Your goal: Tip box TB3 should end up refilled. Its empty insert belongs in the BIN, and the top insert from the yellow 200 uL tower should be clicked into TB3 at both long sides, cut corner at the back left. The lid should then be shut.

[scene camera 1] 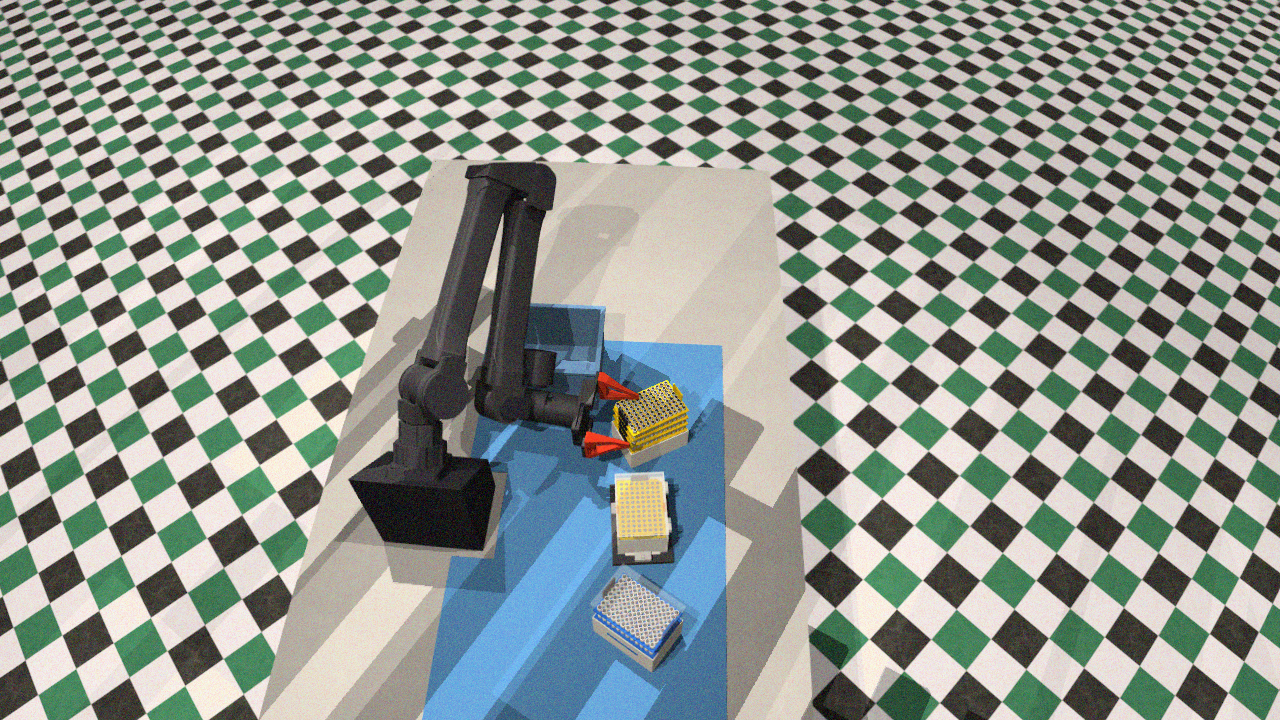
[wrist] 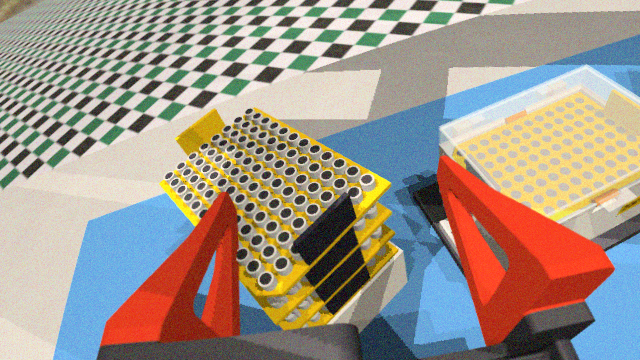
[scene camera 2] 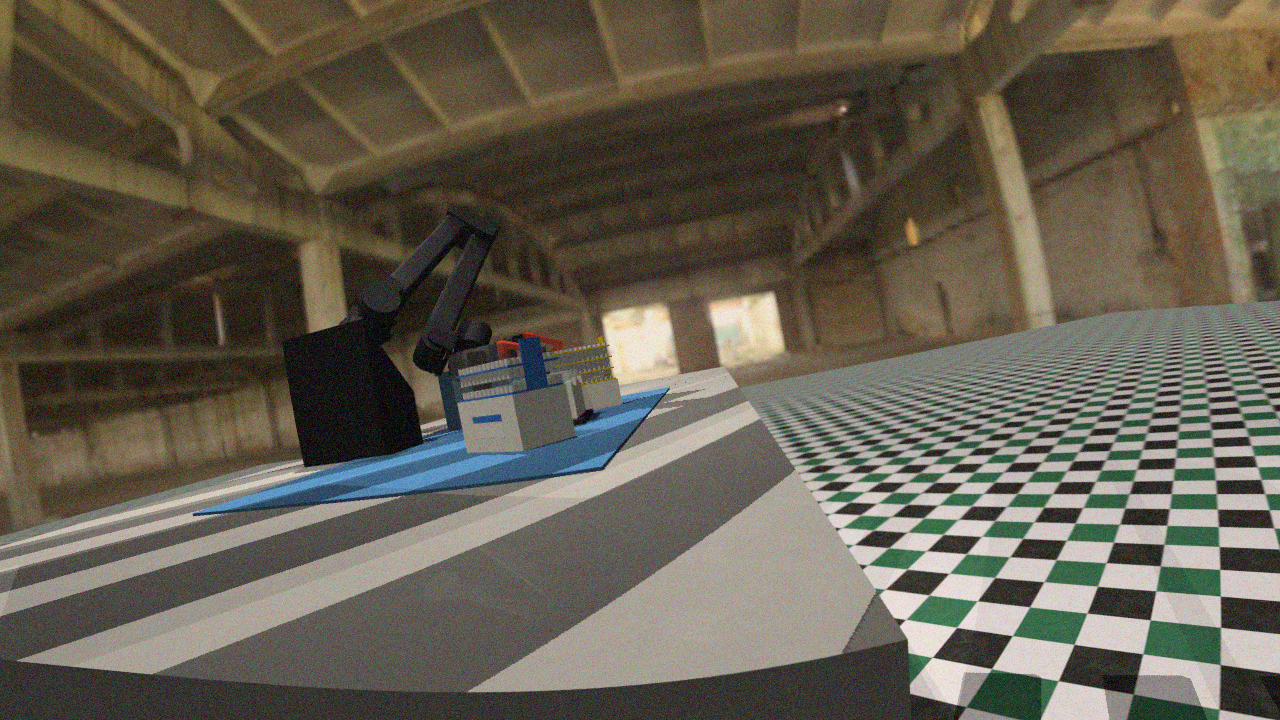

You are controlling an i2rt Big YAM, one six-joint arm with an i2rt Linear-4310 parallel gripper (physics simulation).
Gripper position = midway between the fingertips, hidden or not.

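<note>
Tip box TB3 (scene camera 1: 641,529), (scene camera 2: 580,415), (wrist: 558,148) is visible, as is a blue-and-grey tip box (scene camera 2: 511,395), (scene camera 1: 641,620). In the wrist view the blue-and-grey tip box is out of frame. My gripper (scene camera 1: 634,420), (wrist: 333,183) is visible too.
</note>
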